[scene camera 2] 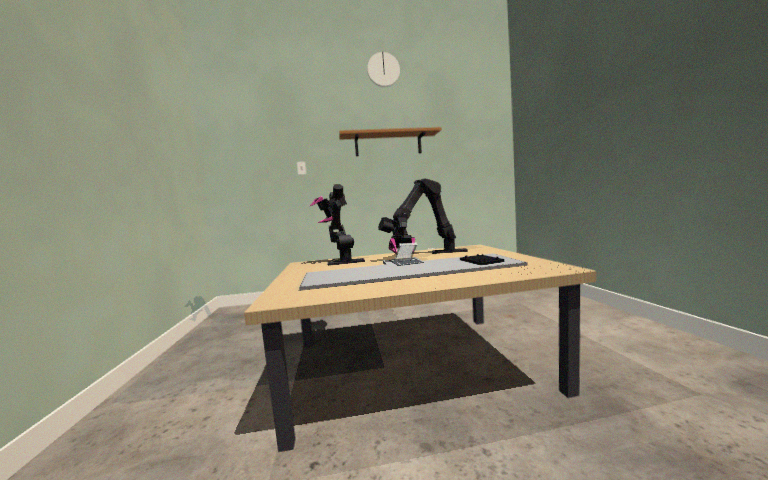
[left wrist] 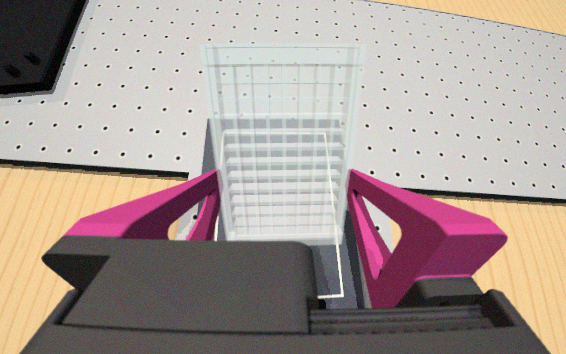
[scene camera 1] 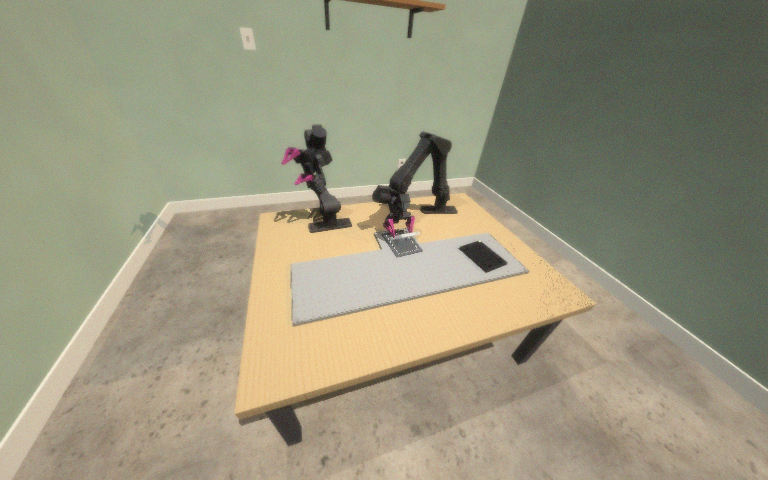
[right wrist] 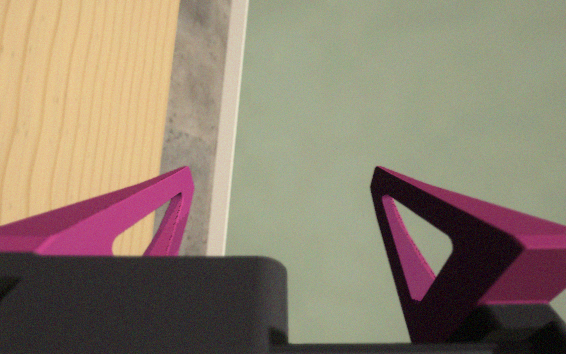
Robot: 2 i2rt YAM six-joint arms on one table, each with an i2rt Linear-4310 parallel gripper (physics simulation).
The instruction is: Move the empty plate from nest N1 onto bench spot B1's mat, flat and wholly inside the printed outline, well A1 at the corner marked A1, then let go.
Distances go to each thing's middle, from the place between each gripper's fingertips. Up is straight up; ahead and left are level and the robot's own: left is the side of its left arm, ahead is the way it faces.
Now: the well plate (left wrist: 283,117) 10 mm ahead of my left hand and 10 mm above it. The rest, counted from my left hand: black pad (scene camera 1: 480,254): 170 mm ahead, 310 mm to the left, 40 mm below; then dark pad with printed outline (left wrist: 337,271): 10 mm behind, 40 mm below.
I see the well plate 420 mm to the left of my right hand, 240 mm ahead of it and 210 mm below it. Also, from my right hand: black pad: 720 mm to the left, 410 mm ahead, 260 mm below; dark pad with printed outline: 420 mm to the left, 260 mm below, 220 mm ahead.
